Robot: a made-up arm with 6 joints. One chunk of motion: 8 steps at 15 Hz.
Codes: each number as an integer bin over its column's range. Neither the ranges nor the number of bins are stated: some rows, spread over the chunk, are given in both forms.
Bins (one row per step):
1: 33 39 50 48 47 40
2: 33 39 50 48 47 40
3: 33 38 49 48 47 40
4: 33 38 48 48 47 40
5: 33 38 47 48 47 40
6: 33 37 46 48 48 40
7: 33 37 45 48 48 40
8: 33 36 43 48 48 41
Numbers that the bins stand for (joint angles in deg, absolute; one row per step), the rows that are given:
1: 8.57 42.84 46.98 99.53 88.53 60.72
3: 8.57 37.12 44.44 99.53 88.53 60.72
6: 8.57 31.41 36.83 99.53 94.24 60.72
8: 8.57 25.70 29.21 99.53 94.24 67.86
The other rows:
2: 8.57 42.84 46.98 99.53 88.53 60.72
4: 8.57 37.12 41.90 99.53 88.53 60.72
5: 8.57 37.12 39.37 99.53 88.53 60.72
7: 8.57 31.41 34.29 99.53 94.24 60.72

